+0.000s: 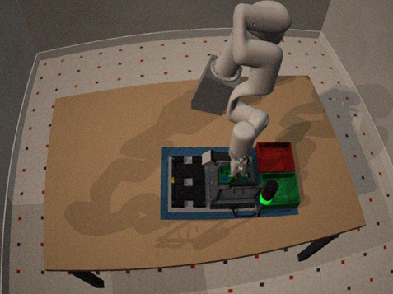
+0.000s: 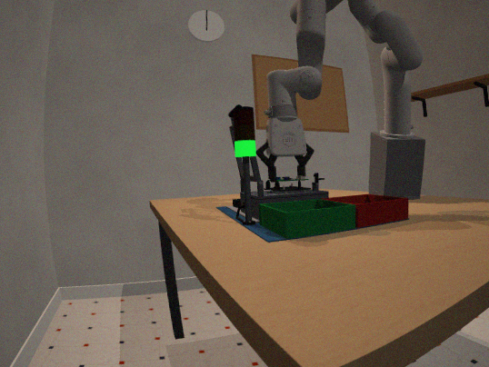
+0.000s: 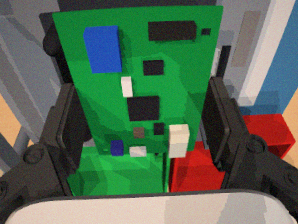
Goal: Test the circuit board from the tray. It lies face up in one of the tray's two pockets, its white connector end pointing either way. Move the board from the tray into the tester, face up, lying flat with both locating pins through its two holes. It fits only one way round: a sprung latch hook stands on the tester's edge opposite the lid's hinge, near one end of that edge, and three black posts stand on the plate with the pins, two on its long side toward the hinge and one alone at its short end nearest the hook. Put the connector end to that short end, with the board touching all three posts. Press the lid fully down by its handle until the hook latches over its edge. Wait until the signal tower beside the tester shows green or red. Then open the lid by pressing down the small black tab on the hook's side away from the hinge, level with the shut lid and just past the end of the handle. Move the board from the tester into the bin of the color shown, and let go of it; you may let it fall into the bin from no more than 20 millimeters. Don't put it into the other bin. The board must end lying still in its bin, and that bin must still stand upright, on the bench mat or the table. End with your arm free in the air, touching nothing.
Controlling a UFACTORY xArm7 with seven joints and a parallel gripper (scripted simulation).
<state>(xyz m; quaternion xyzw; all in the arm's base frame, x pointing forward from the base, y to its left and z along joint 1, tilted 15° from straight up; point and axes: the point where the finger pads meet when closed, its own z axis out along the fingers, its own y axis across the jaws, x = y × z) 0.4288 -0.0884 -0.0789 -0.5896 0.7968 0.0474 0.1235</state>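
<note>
Now: hand 10 cm short of the green bin, 18 cm to the right of it and 9 cm above it. The rest, counted from my hand: latch hook 4 cm behind, 7 cm to the left, 1 cm below; tester lid 11 cm ahead, 3 cm to the right, 9 cm above; green circuit board 1 cm below.
</note>
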